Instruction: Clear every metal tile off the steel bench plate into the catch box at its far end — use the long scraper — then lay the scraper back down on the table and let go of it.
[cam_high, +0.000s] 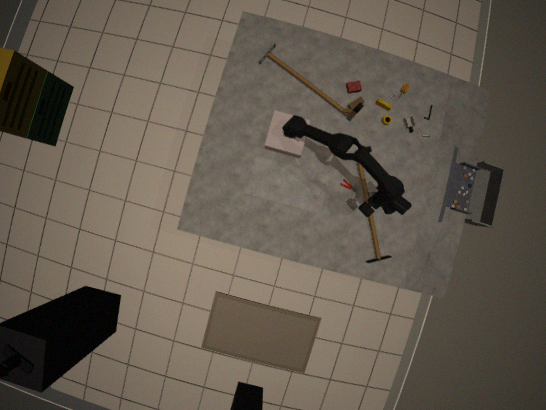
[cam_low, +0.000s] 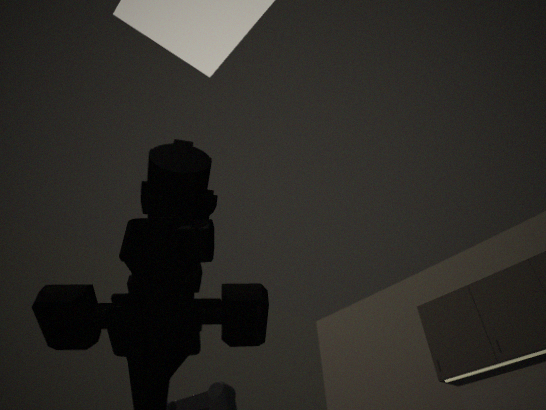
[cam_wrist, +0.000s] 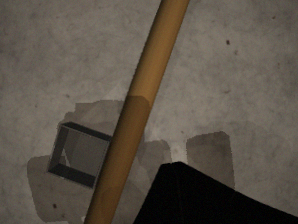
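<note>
Now: the long scraper 5 cm below my gripper tip, 3 cm ahead of it and 1 cm to the right of it. From my gripper tip the other things lie so: yellow ring (48 cm to the left, 10 cm below, 5 cm ahead); brown block (53 cm to the left, 14 cm behind, 10 cm below); small box (10 cm below, 5 cm to the left, 4 cm ahead).
</note>
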